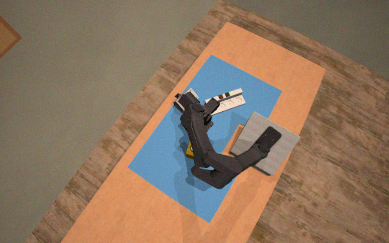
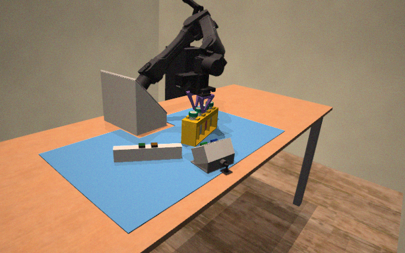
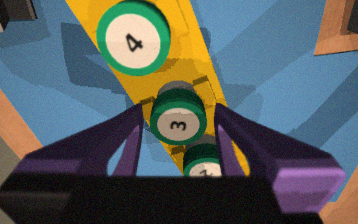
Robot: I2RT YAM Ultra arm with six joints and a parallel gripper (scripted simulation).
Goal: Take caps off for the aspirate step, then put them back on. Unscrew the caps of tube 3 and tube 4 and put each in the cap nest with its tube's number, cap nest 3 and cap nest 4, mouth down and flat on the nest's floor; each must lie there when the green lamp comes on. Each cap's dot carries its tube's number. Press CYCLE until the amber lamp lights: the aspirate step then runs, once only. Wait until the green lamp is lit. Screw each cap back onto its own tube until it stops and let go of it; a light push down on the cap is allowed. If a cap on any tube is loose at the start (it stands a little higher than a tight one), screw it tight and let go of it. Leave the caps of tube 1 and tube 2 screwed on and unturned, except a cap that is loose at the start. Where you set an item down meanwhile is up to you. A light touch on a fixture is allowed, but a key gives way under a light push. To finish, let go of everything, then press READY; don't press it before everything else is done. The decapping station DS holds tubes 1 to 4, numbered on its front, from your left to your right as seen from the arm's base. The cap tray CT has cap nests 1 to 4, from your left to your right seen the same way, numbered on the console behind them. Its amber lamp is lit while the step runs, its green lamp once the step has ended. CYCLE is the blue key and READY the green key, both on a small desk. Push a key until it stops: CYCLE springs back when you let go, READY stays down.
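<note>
Now: hand right at the cap 3. From my hand the other things lie so: cap 4 (2 cm ahead, 5 cm to the right); blue key (16 cm ahead, 8 cm to the right, 5 cm below); cap 2 (2 cm behind, 5 cm to the left).
</note>
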